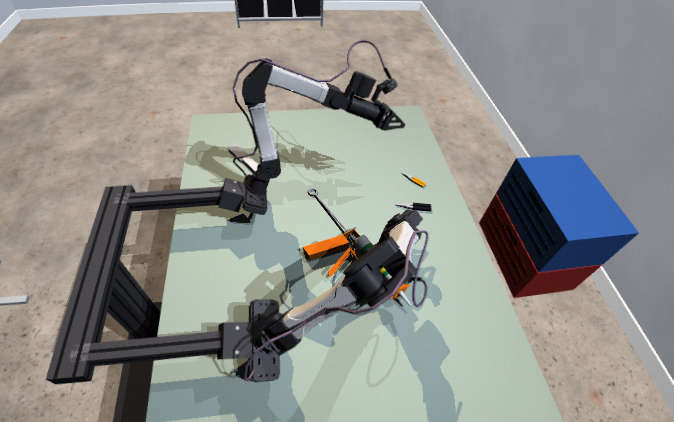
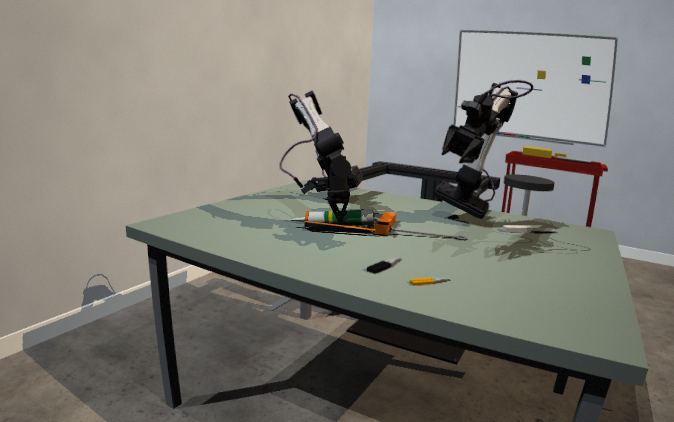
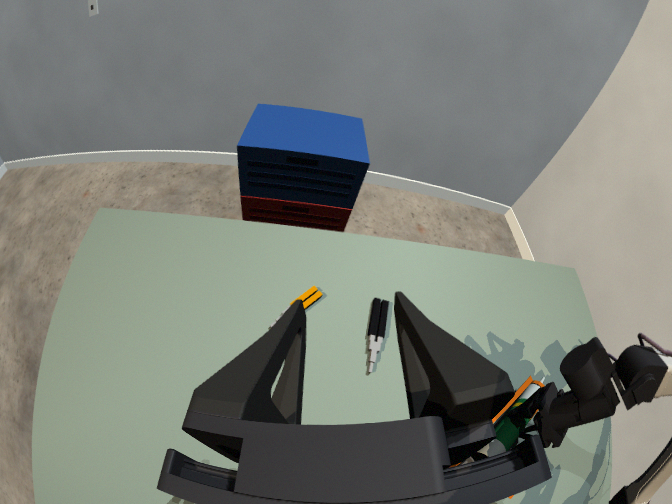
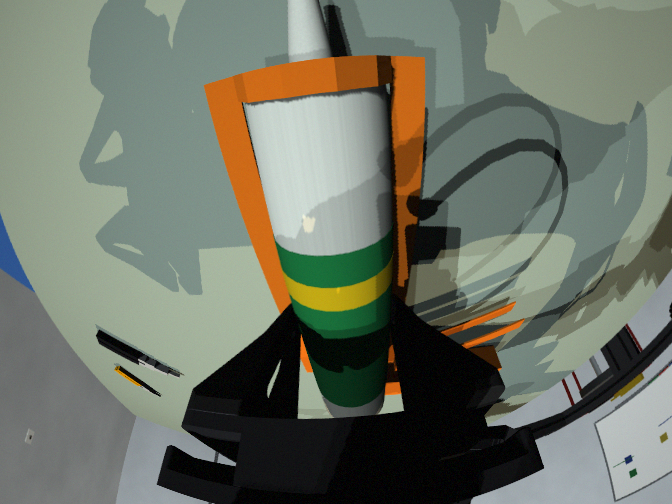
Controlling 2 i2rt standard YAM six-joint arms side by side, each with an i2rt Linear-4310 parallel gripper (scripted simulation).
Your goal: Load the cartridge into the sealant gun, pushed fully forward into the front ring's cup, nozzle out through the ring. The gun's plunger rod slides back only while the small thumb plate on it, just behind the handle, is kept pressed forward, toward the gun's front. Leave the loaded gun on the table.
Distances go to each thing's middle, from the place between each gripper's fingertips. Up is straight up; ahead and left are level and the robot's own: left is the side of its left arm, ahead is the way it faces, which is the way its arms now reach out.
Labels:
Now: right hand (image 2: 340,218) 2 cm to the left of the cartridge (image 2: 351,217), 1 cm short of it and 1 cm above it. Also, from my right hand: black-handled tool (image 4: 107,341): 26 cm to the left, 20 cm ahead, 5 cm below; orange sealant gun (image 4: 406,75): 13 cm to the left, 9 cm behind, 3 cm below.
Right now my left hand (image 2: 451,157) is 60 mm short of the black-handled tool, 130 mm to the left of it and 300 mm above it. Round my left hand: orange sealant gun 220 mm behind, 260 mm to the right, 290 mm below; then cartridge 130 mm behind, 400 mm to the right, 260 mm below.

